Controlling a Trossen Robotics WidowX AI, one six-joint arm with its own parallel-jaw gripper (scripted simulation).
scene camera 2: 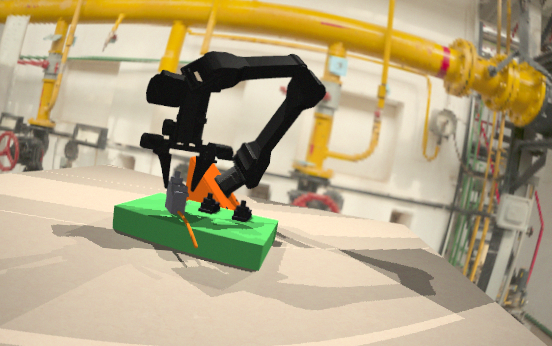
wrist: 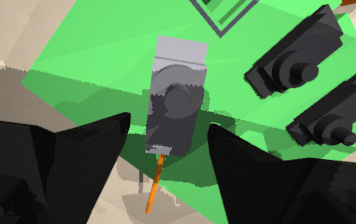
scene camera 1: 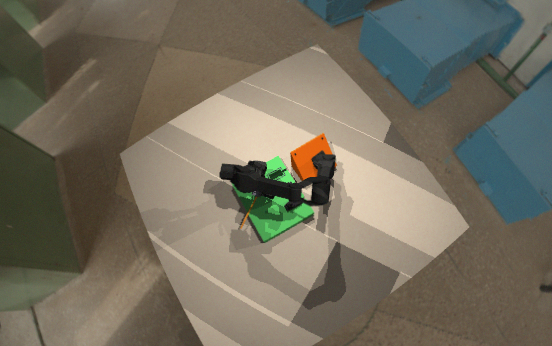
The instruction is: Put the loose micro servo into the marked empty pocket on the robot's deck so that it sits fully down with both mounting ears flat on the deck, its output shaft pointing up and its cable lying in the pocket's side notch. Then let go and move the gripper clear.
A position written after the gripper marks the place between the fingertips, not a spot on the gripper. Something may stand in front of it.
The gripper (scene camera 2: 178, 190) is open, with nothing in its grasp. Also in view: a grey micro servo (scene camera 2: 177, 193) and a green deck (scene camera 2: 245, 244).
The grey micro servo also shows in the wrist view (wrist: 178, 75). The gripper shows as well in the wrist view (wrist: 170, 124). The green deck also shows in the wrist view (wrist: 94, 66) and in scene camera 1 (scene camera 1: 269, 216).
